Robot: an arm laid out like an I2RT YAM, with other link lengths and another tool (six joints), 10 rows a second.
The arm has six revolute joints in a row. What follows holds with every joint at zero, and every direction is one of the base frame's.
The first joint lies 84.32 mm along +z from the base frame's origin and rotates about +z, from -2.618 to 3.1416 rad.
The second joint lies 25.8 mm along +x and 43.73 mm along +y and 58.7 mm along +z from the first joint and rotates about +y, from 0 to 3.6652 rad.
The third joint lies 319.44 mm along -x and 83.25 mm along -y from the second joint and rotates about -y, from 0 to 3.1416 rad.
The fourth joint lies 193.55 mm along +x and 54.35 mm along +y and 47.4 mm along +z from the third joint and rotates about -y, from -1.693 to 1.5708 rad.
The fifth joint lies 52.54 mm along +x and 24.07 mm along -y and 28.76 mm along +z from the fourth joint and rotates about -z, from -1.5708 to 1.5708 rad.
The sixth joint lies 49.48 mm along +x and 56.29 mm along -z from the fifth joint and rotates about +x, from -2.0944 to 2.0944 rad.
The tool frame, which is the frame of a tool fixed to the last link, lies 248 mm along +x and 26 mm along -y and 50 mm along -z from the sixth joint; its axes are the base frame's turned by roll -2.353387, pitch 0.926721 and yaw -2.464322 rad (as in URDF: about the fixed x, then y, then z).
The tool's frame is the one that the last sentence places.
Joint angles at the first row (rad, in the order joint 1, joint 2, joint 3, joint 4, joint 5, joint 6):
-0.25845 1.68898 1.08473 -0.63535 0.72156 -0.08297
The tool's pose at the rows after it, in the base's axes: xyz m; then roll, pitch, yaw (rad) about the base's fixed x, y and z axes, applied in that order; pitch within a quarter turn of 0, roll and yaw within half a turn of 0:
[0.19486, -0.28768, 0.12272, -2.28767, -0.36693, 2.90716]
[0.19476, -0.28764, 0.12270, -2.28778, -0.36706, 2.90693]
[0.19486, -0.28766, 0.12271, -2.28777, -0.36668, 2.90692]
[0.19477, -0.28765, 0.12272, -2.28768, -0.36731, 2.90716]
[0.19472, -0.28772, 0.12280, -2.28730, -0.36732, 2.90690]
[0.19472, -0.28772, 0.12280, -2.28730, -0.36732, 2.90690]
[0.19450, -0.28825, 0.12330, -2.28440, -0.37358, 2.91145]
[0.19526, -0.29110, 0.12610, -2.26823, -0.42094, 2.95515]
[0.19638, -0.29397, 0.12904, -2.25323, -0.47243, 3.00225]
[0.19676, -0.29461, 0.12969, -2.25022, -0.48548, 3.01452]
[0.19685, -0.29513, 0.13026, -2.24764, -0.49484, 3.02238]
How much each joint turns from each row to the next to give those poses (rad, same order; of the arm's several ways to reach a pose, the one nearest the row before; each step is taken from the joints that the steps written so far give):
-0.00001 -0.00001 -0.00004 0.00042 0.00000 -0.00039
0.00000 0.00001 0.00001 -0.00039 -0.00001 0.00037
0.00002 0.00000 0.00003 0.00033 0.00001 0.00004
0.00001 0.00002 0.00001 -0.00037 0.00001 -0.00038
-0.00002 -0.00002 0.00000 0.00000 0.00037 -0.00002
0.00000 0.00000 0.00000 0.00000 0.00000 0.00000
-0.00038 0.00002 0.00000 -0.00038 0.00077 -0.00878
-0.00037 0.00000 0.00000 0.00038 0.00000 -0.07094
-0.00002 -0.00001 -0.00001 0.00002 0.00000 -0.07556
0.00002 0.00000 -0.00001 0.00000 -0.00038 -0.01905
0.00000 -0.00001 -0.00002 -0.00037 0.00038 -0.01297

